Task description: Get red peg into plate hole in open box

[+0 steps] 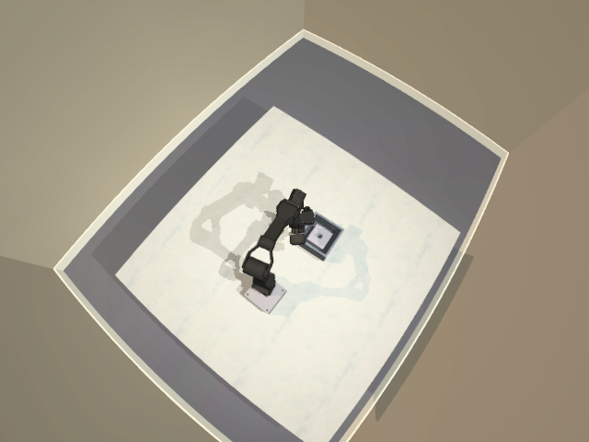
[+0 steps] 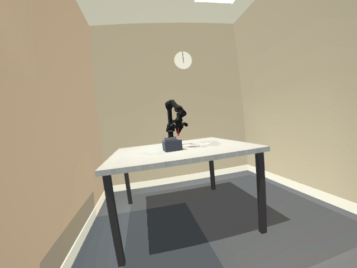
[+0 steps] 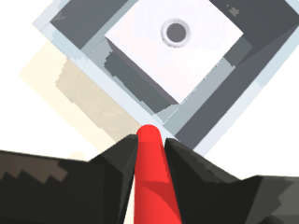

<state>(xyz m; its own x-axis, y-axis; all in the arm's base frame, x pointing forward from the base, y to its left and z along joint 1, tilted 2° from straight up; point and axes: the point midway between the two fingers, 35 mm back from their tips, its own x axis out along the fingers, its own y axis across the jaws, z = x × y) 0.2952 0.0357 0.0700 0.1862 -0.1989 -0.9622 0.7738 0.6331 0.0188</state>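
Right now the grey box is 120 mm below my gripper tip, 80 mm to the right of it and 40 mm ahead of it. From my gripper tip the other things lie so: red peg (20 mm above, 10 mm to the left, 10 mm behind).
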